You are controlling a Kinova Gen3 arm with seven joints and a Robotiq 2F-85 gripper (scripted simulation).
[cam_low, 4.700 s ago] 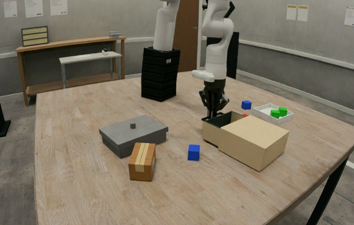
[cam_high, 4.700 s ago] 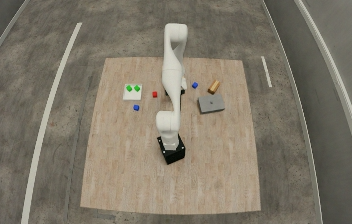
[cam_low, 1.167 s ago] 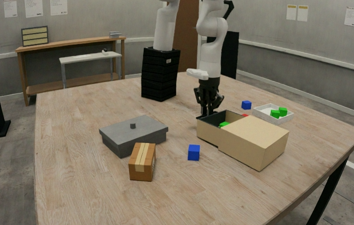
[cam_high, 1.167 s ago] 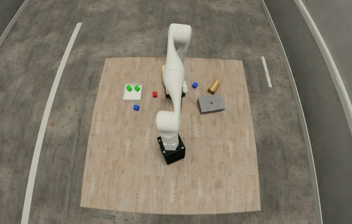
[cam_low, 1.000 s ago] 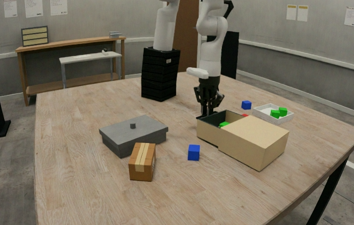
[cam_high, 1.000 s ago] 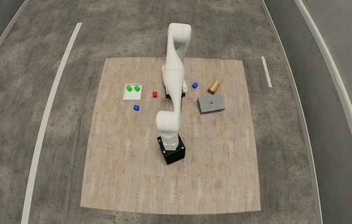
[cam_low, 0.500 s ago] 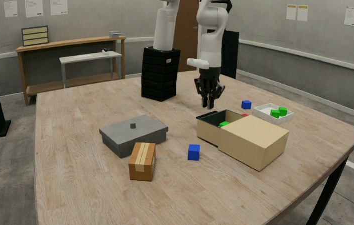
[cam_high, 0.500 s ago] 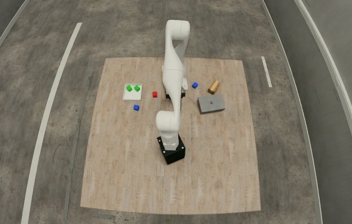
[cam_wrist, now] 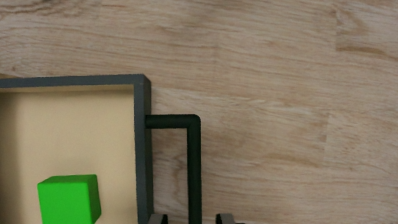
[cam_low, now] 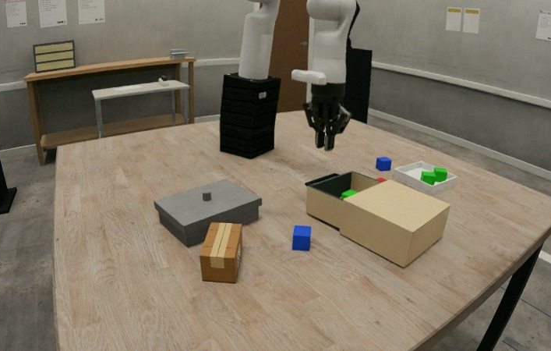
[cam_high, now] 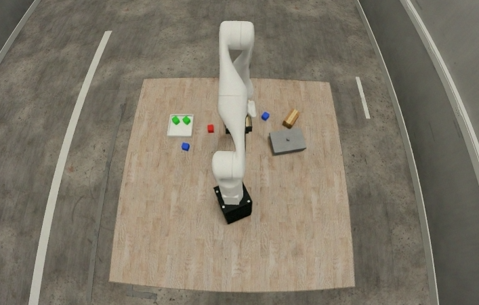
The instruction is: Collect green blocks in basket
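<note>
Now: hand 90 mm short of the drawer, 20 mm to the right of it and 120 mm above it. Round my hand: light wooden cabinet: 150 mm ahead, 30 mm to the left, 110 mm below; lid: 20 mm behind, 280 mm to the right, 100 mm below; red block: 40 mm ahead, 170 mm to the left, 130 mm below.
</note>
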